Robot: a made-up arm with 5 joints.
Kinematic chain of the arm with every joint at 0, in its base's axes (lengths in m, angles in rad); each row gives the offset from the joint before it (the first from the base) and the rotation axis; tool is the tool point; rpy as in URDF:
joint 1: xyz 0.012 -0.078 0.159 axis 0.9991 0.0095 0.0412
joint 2: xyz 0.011 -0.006 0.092 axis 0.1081 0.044 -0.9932
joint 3: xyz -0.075 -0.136 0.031 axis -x
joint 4: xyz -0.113 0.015 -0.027 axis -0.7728 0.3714 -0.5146
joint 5: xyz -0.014 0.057 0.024 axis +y
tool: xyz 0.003 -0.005 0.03 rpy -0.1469 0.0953 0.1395
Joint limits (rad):
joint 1: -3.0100..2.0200
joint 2: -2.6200..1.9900
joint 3: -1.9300..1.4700
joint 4: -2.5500..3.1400
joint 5: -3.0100..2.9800
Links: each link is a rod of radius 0.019 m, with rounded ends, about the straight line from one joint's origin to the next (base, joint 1, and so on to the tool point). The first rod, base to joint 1, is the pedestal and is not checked.
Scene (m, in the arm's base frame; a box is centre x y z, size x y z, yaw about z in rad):
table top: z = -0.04
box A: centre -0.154 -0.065 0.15 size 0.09 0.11 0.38 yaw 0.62
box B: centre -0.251 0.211 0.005 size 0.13 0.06 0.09 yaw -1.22
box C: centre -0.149 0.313 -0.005 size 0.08 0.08 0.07 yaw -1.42
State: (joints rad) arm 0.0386 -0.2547 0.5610 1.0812 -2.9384
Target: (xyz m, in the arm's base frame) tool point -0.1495 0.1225 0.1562
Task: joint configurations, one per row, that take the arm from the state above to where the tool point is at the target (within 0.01 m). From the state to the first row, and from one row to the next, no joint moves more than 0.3 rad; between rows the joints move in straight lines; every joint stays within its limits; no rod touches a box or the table.
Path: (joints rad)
1: -0.0459 -0.5481 0.2959 1.2342 -2.7725
2: -0.1304 -0.8416 0.0308 1.3872 -2.6066
3: -0.2149 -1.1350 -0.2342 1.5402 -2.4407
4: -0.2995 -1.4284 -0.4993 1.6932 -2.2748
5: -0.3840 -1.7219 -0.7644 1.8462 -2.1089
6: -0.6242 -1.5684 -0.8066 1.7872 -2.1678
7: -0.8644 -1.4148 -0.8488 1.7281 -2.2268
8: -1.1046 -1.2613 -0.8910 1.6691 -2.2858
9: -1.3448 -1.1078 -0.9332 1.6100 -2.3448
10: -1.5851 -0.9542 -0.9754 1.5509 -2.4038
11: -1.7471 -0.8059 -0.9518 1.3139 -2.4242
12: -1.9091 -0.6576 -0.9282 1.0769 -2.4445
13: -2.0711 -0.5093 -0.9046 0.8399 -2.4649
14: -2.2331 -0.3610 -0.8810 0.6029 -2.4853

